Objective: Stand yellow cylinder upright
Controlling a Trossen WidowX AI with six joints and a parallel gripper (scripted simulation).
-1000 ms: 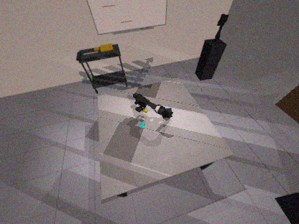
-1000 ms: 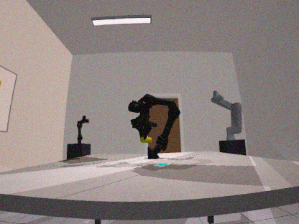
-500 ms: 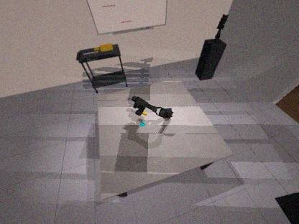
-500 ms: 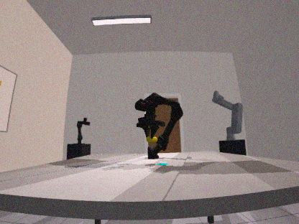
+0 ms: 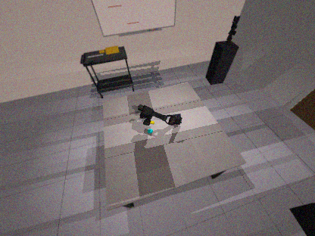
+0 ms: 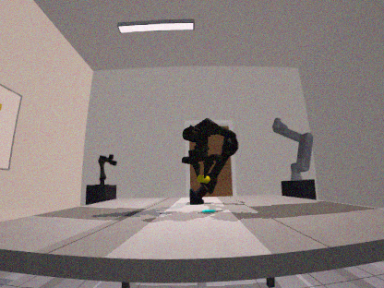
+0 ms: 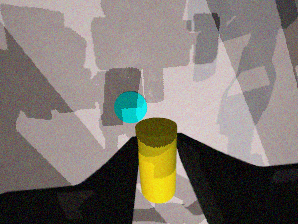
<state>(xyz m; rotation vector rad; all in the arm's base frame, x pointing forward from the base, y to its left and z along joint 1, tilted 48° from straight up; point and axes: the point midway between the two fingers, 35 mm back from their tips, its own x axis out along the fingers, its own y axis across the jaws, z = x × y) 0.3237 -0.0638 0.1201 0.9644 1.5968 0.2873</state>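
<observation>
The cyan circle is 140 mm below my gripper tip, 30 mm to the left of it and 10 mm ahead of it. Round my gripper tip: yellow tall cylinder 20 mm behind, 10 mm to the left.
</observation>
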